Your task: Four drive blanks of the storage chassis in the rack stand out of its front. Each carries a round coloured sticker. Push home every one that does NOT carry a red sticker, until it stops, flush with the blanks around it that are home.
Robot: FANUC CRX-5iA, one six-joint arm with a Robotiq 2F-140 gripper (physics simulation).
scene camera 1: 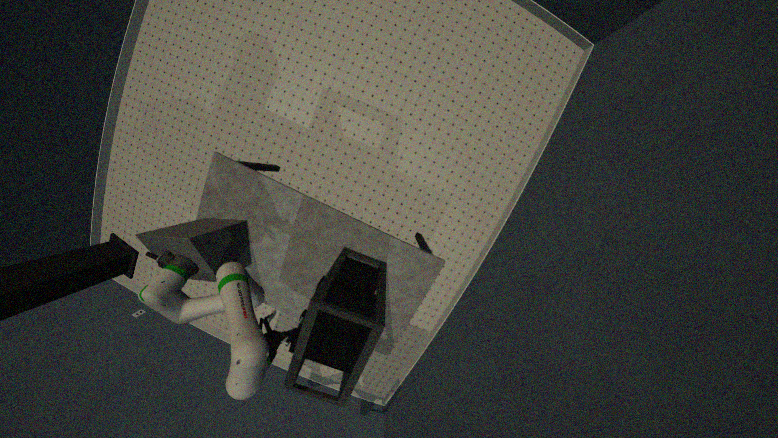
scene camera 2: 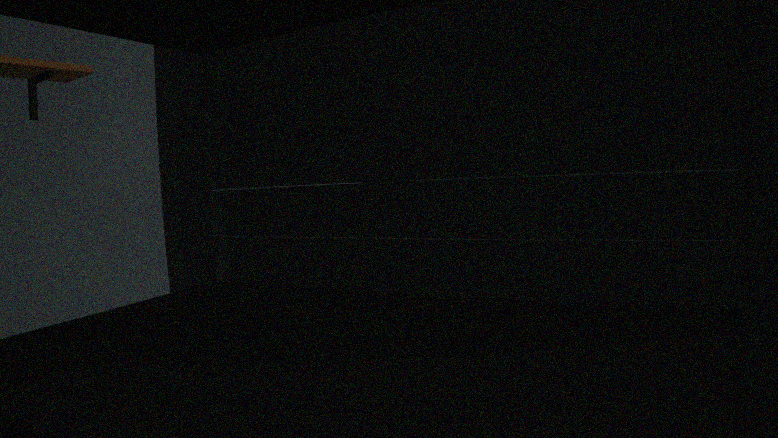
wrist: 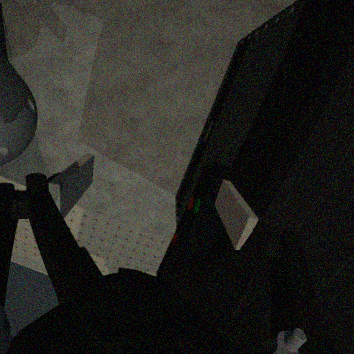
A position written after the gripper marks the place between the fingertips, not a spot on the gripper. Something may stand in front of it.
In view: the gripper [wrist: 157, 180] and a dark rack [scene camera 2: 636, 297].
The dark rack also shows in scene camera 1 [scene camera 1: 345, 319] and in the wrist view [wrist: 273, 129].
